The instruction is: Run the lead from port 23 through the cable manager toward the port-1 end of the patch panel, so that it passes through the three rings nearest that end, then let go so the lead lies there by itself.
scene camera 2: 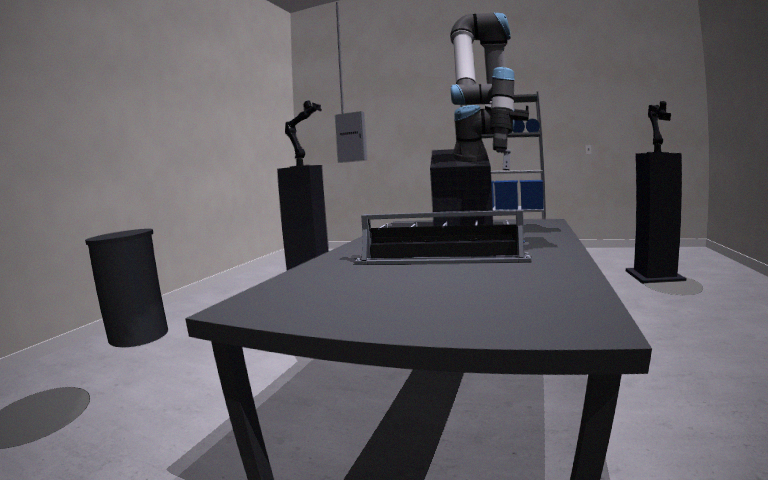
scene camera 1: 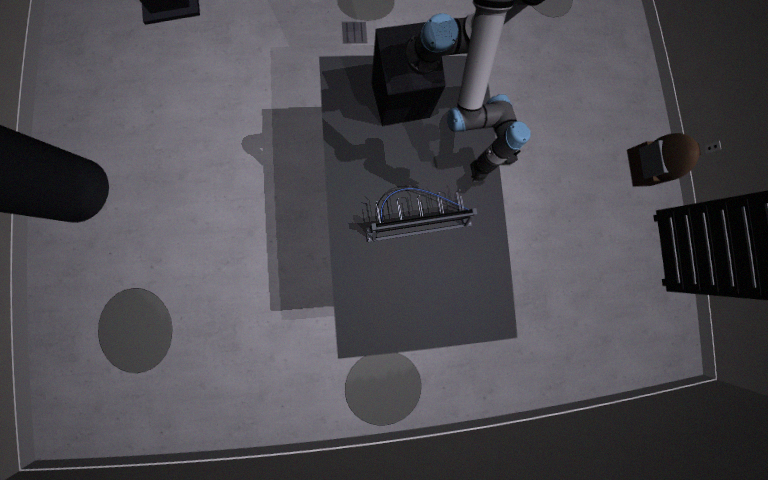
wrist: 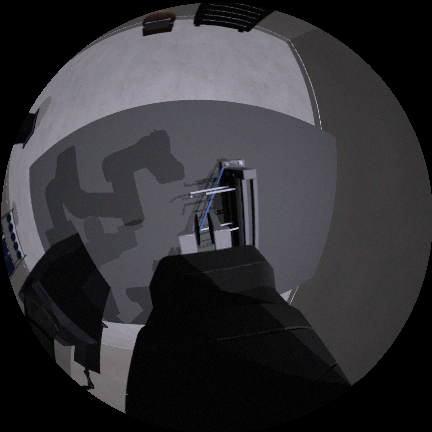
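The black patch panel (scene camera 1: 420, 219) (scene camera 2: 444, 233) stands in a grey frame on the table, with several pale wire rings (scene camera 1: 420, 206) (wrist: 212, 191) along its robot side. The blue lead (scene camera 1: 407, 188) (wrist: 211, 200) bows out in an arc along the rings, from near the left end to the right end in scene camera 1. Whether it passes inside each ring cannot be told. My gripper (scene camera 1: 474, 179) (scene camera 2: 505, 161) (wrist: 202, 222) is part open, raised well above the table on the robot side of the panel's right end. Nothing is held; the lead shows behind the finger gap in the wrist view. Port numbers are unreadable.
The frame's grey top rail (scene camera 2: 441, 215) runs above the panel. The dark table (scene camera 1: 424, 300) (scene camera 2: 419, 311) carries the frame. The black robot pedestal (scene camera 1: 408, 76) (scene camera 2: 459, 186) stands at the table's back. A black bin (scene camera 2: 129, 288) stands on the floor at left.
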